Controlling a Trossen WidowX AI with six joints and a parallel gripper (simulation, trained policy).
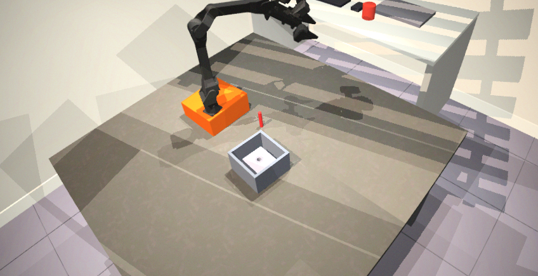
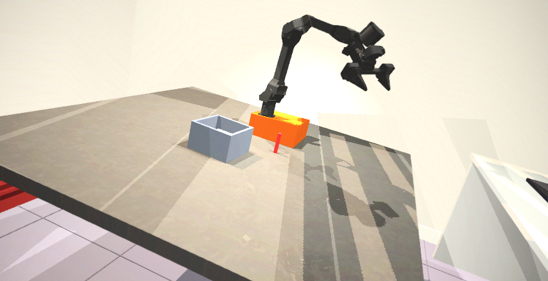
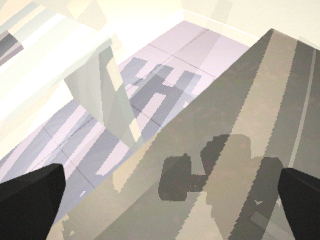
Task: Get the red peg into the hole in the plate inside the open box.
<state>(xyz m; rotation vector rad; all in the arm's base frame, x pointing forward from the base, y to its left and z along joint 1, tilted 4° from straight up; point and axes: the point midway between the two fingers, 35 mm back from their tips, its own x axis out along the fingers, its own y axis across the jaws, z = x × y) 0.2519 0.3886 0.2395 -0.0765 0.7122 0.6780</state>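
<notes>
Right now the red peg is 30 cm below my gripper tip, 29 cm to the right of it and 8 cm behind it. Round my gripper tip: grey box (47 cm to the right, 31 cm below, 6 cm ahead).
</notes>
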